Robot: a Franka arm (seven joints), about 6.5 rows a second.
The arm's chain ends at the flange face. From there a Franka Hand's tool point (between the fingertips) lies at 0.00 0.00 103.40 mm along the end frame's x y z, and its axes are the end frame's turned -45 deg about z.
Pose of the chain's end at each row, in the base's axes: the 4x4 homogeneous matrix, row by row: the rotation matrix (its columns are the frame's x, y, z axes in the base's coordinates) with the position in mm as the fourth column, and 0 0 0 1 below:
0.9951 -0.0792 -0.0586 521.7; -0.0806 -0.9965 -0.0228 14.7; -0.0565 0.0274 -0.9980 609.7; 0 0 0 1
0.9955 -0.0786 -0.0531 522.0; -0.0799 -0.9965 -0.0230 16.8; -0.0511 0.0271 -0.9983 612.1; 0 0 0 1
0.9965 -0.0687 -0.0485 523.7; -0.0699 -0.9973 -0.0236 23.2; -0.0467 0.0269 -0.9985 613.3; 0 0 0 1
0.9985 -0.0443 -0.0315 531.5; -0.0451 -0.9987 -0.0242 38.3; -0.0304 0.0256 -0.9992 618.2; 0 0 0 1
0.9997 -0.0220 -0.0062 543.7; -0.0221 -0.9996 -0.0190 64.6; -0.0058 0.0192 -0.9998 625.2; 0 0 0 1
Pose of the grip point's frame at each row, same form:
0.7596 0.6476 -0.0586 515.6; 0.6476 -0.7616 -0.0228 12.3; -0.0593 -0.0206 -0.9980 506.5; 0 0 0 1
0.7595 0.6483 -0.0531 516.5; 0.6481 -0.7611 -0.0230 14.4; -0.0553 -0.0170 -0.9983 508.9; 0 0 0 1
0.7532 0.6561 -0.0485 518.7; 0.6558 -0.7546 -0.0236 20.8; -0.0520 -0.0140 -0.9985 510.1; 0 0 0 1
0.7374 0.6747 -0.0315 528.2; 0.6743 -0.7381 -0.0242 35.8; -0.0396 -0.0034 -0.9992 514.9; 0 0 0 1
0.7225 0.6913 -0.0062 543.1; 0.6912 -0.7225 -0.0190 62.6; -0.0177 0.0095 -0.9998 521.8; 0 0 0 1

